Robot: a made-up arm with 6 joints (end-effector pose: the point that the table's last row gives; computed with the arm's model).
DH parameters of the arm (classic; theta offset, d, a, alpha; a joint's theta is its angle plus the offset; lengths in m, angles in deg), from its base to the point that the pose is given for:
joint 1: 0 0.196 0 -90
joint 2: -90 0 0.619 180
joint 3: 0 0 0 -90
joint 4: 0 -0.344 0 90
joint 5: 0 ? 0 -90
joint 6: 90 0 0 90
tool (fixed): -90 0 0 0
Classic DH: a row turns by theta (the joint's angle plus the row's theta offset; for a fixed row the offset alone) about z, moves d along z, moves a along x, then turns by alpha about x.
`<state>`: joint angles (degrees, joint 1 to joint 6).
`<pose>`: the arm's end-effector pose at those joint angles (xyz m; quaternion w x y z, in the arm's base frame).
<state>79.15 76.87 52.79 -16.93 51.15 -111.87</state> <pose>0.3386 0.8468 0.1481 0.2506 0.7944 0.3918 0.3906</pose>
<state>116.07 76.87 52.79 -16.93 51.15 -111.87</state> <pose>-0.2380 0.8804 0.1481 0.1140 0.6295 0.6232 0.4499</pose>
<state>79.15 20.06 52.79 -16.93 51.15 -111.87</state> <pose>0.2699 0.4881 0.9191 0.1156 -0.7809 -0.1397 -0.5978</pose>
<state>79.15 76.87 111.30 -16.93 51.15 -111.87</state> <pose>0.3426 0.8674 0.4876 0.1266 -0.7774 -0.1313 -0.6020</pose>
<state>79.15 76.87 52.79 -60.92 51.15 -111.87</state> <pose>0.2468 0.8205 0.0518 0.1094 0.9438 0.3009 0.0824</pose>
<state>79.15 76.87 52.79 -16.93 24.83 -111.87</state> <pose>0.3386 0.8468 0.1481 0.3598 0.7239 0.5281 0.2601</pose>
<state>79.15 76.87 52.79 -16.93 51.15 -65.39</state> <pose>0.3386 0.8468 0.1481 0.5437 0.6311 0.2059 0.5136</pose>
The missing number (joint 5, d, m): 0.181
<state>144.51 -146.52 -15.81 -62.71 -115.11 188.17</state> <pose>0.4096 -0.1901 0.0454 0.0354 0.1561 -0.9149 -0.3707</pose>
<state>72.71 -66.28 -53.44 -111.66 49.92 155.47</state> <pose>-0.1214 -0.1653 0.3574 0.9019 -0.3587 -0.0220 0.2396</pose>
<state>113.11 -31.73 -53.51 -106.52 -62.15 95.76</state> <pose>-0.0197 -0.0850 0.4337 0.0696 0.0435 0.1805 0.9802</pose>
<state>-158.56 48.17 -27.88 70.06 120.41 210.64</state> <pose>-0.6828 -0.2018 0.3160 0.4629 0.5982 -0.6532 -0.0356</pose>
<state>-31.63 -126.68 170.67 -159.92 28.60 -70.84</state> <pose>-0.2460 0.3512 -0.5079 0.4177 -0.5331 0.5317 0.5086</pose>
